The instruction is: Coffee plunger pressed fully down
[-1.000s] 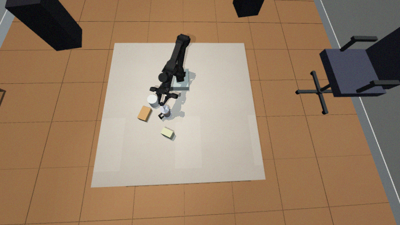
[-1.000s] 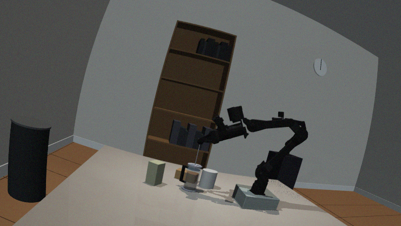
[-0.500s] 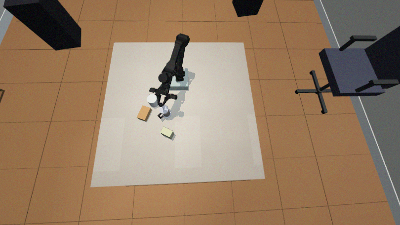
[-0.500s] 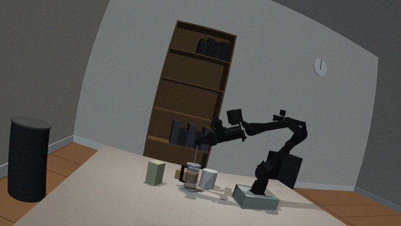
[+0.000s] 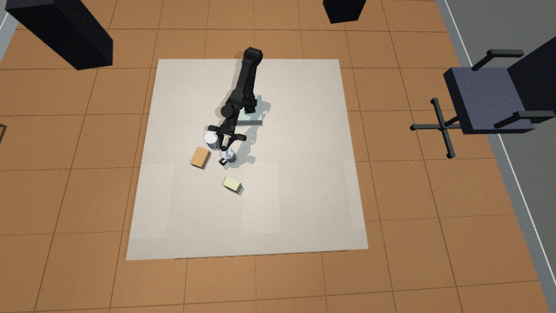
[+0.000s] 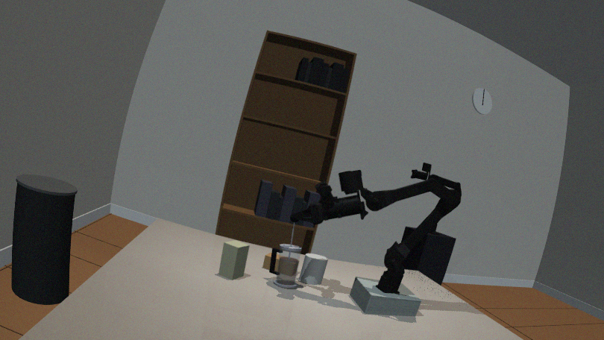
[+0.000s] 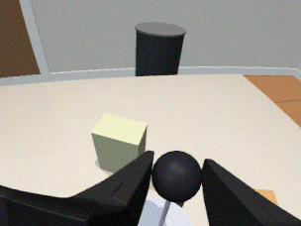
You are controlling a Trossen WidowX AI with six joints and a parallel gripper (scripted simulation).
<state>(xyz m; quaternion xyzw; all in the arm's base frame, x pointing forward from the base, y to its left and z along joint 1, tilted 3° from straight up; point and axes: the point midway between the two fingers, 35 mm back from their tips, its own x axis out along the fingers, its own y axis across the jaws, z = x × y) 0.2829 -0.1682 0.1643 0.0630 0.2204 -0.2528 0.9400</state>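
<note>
Now: the glass coffee press 12 cm below my gripper tip and 1 cm behind it. Also, from my gripper tip: orange box: 21 cm below, 16 cm to the right, 6 cm behind; then pale green box: 18 cm below, 15 cm ahead.
</note>
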